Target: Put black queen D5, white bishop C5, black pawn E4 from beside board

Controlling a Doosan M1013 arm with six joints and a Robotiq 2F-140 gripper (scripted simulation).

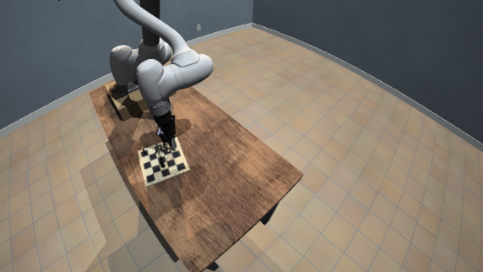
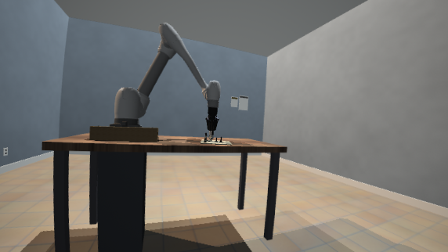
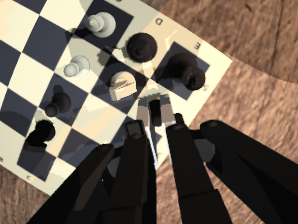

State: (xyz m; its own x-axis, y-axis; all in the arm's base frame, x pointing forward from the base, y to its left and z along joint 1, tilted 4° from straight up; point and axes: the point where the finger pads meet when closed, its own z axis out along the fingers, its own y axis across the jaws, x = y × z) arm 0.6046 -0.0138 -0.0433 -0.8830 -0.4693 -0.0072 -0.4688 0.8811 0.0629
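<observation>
Right now my hand is 10 mm past the white chess piece, 30 mm to the left of it and 30 mm above it. From my hand the other things lie so: white piece: 20 mm behind, 70 mm to the right, 30 mm below; chessboard: 10 mm ahead, 80 mm to the right, 50 mm below.
</observation>
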